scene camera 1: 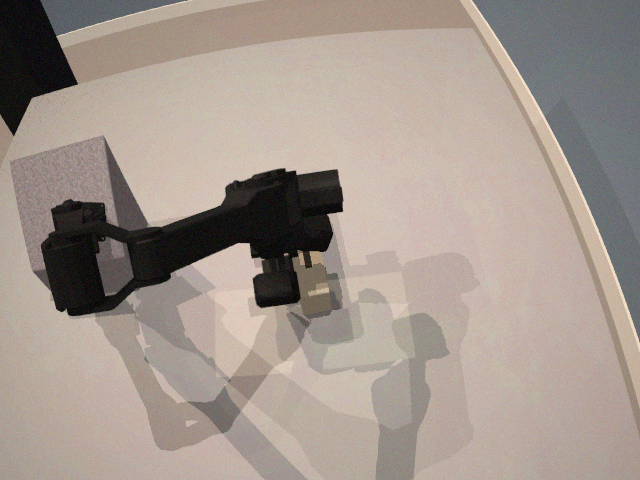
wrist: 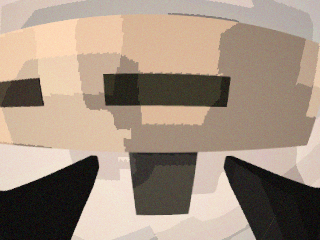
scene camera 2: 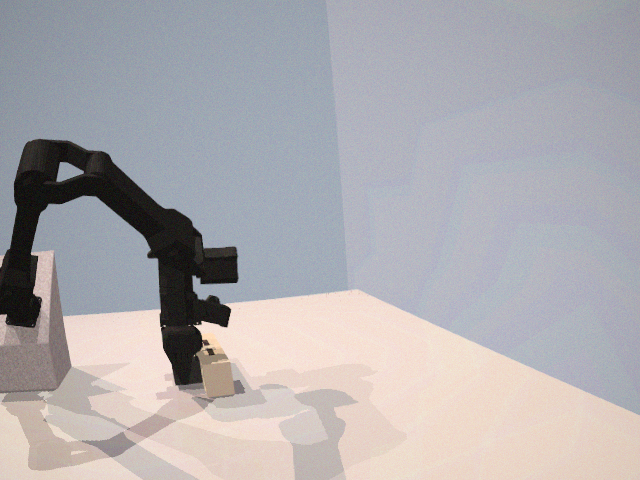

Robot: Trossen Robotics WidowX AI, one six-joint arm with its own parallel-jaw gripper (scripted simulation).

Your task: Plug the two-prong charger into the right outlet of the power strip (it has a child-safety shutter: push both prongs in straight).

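There's a black two-prong charger that I can see, and there's my gripper, which is open and holding nothing. You'd find my gripper in scene camera 1, and it's there in the wrist view too.
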